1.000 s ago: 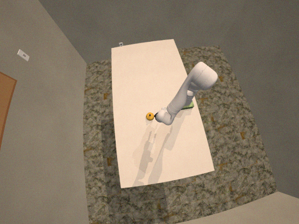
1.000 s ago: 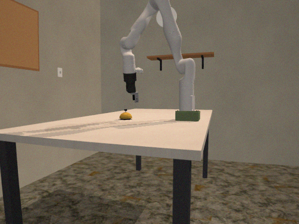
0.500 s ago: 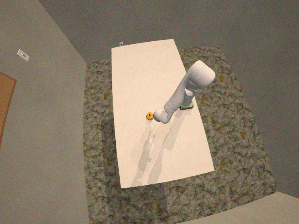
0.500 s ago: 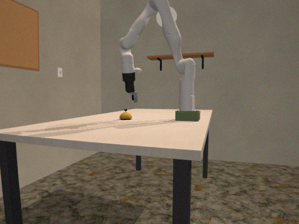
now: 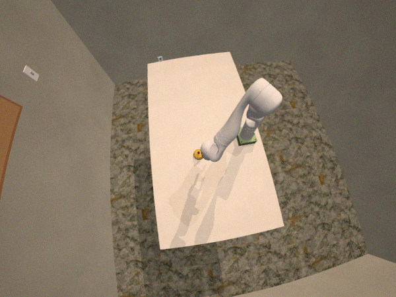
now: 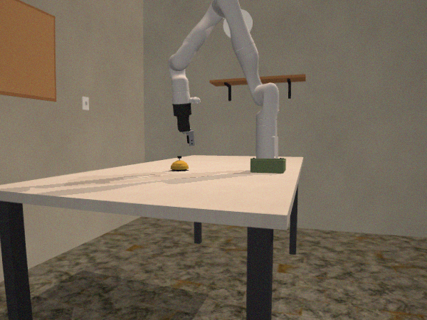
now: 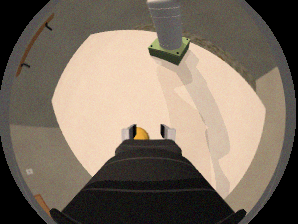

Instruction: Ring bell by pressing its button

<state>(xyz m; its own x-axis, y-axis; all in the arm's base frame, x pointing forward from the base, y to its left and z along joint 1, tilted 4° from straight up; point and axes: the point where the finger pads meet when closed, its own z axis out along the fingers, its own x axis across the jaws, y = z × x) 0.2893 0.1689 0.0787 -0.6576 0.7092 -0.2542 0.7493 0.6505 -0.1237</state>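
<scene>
The dark bell button is 8 cm below my hand, 7 cm ahead of it and 2 cm to the right of it. The rest, counted from my hand: bell: 10 cm below, 7 cm ahead, 2 cm to the right.
</scene>
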